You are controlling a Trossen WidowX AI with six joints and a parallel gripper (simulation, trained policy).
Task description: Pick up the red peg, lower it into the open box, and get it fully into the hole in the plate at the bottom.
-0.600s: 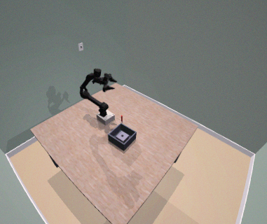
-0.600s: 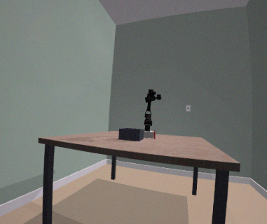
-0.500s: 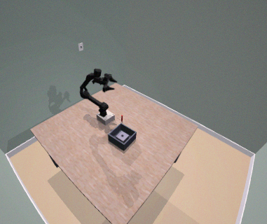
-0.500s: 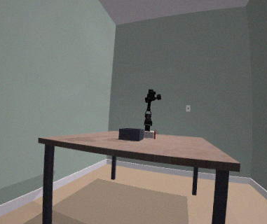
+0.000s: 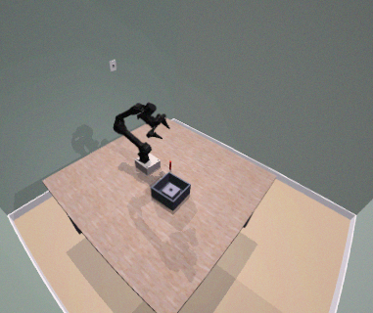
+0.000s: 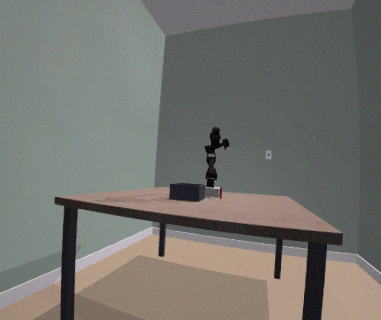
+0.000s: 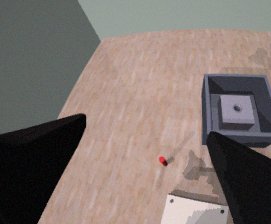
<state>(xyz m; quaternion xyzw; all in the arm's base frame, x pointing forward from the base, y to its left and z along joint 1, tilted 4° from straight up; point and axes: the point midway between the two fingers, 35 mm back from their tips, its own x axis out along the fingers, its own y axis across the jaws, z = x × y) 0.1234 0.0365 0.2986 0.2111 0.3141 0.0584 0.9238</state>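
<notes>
My gripper tip is now 20 mm short of the red peg, 20 mm to the right of it and 300 mm above it. Round my gripper tip: dark box: 160 mm ahead, 190 mm to the right, 310 mm below; grey plate: 160 mm ahead, 190 mm to the right, 300 mm below.
</notes>
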